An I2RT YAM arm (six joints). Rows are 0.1 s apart.
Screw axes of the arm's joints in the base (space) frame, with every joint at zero. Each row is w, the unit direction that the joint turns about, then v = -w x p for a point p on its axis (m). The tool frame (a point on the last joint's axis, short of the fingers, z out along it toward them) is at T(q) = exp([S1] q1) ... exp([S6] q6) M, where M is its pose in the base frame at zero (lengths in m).
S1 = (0, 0, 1, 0, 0, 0)
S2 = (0, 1, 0, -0.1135, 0, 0.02)
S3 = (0, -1, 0, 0.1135, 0, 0.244)
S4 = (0, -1, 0, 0.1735, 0, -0.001)
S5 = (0, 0, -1, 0, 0.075, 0)
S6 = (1, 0, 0, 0, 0.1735, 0)
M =
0 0 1 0.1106
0 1 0 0
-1 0 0 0.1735
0 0 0 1
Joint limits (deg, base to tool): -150..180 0..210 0..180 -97..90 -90..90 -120..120
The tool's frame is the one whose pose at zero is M.
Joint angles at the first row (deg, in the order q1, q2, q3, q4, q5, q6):
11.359 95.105 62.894 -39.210 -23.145 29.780
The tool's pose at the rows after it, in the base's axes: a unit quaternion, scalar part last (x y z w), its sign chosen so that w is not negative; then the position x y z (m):
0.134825 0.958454 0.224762 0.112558 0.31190 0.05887 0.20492
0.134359 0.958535 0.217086 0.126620 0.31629 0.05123 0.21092
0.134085 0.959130 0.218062 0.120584 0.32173 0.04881 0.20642
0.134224 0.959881 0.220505 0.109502 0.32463 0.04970 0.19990
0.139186 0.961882 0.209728 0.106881 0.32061 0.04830 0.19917
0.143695 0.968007 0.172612 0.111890 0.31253 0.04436 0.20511
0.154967 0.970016 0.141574 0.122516 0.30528 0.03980 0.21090
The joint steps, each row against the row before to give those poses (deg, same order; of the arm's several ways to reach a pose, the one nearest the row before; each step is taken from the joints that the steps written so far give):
-2.958 -1.362 0.564 0.298 2.301 -1.497
-1.381 0.001 1.334 -0.558 0.816 -1.450
-0.595 1.633 0.826 -0.058 -0.527 -0.695
0.036 1.447 0.217 0.066 -0.613 -0.069
-0.045 -0.641 -0.740 -0.570 1.177 0.171
-0.088 -1.988 -0.472 -2.369 4.277 -0.517
-0.263 -2.108 -0.762 -1.214 3.849 0.399

